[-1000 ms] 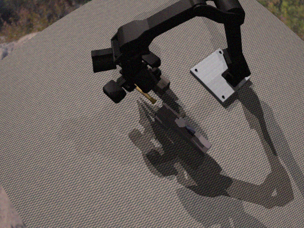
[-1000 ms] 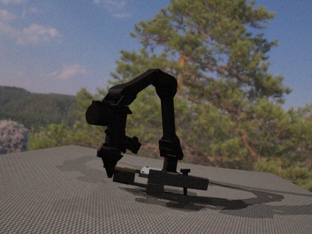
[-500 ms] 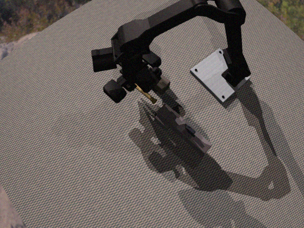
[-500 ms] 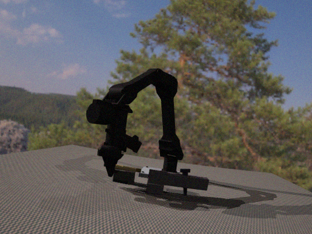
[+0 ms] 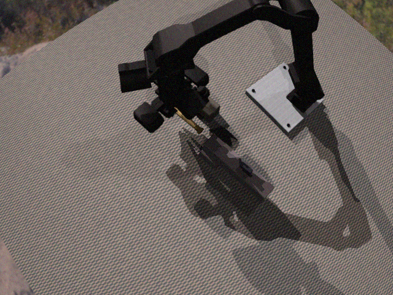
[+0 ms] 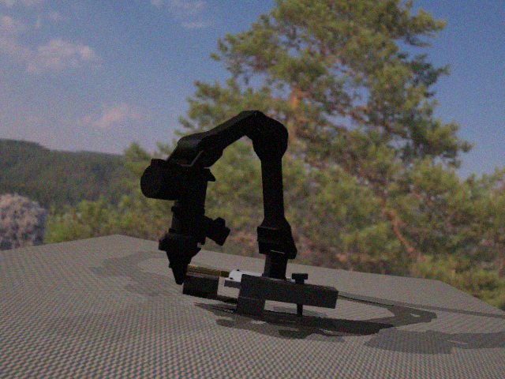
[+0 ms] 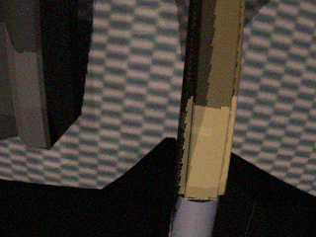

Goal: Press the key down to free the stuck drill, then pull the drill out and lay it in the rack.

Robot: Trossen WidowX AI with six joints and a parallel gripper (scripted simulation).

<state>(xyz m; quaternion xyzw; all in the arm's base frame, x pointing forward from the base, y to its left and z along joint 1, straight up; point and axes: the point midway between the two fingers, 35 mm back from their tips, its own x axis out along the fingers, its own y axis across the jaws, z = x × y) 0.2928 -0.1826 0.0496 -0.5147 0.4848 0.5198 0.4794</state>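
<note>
The yellow drill lies 4 cm to the left of my gripper tip and 3 cm above it. The rest, counted from my gripper tip: dark key: 1 cm behind, 23 cm to the left, 2 cm above; dark grey block: 1 cm behind, 20 cm to the left, 1 cm above.
</note>
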